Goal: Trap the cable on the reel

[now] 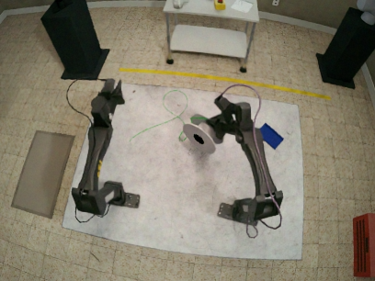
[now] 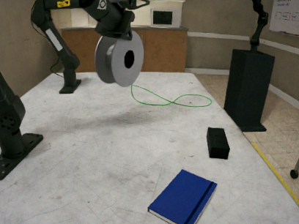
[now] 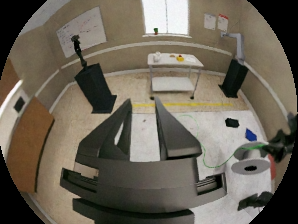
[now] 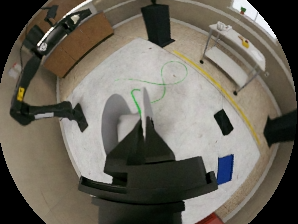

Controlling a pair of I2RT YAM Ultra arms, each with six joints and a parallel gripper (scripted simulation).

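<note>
Now: right hand 70 mm above the grey reel, 30 mm past it and 10 mm to the right of it. Round my right hand: black block 260 mm below, 250 mm ahead, 160 mm to the right; blue notebook 350 mm to the right, 270 mm below, 120 mm ahead.
</note>
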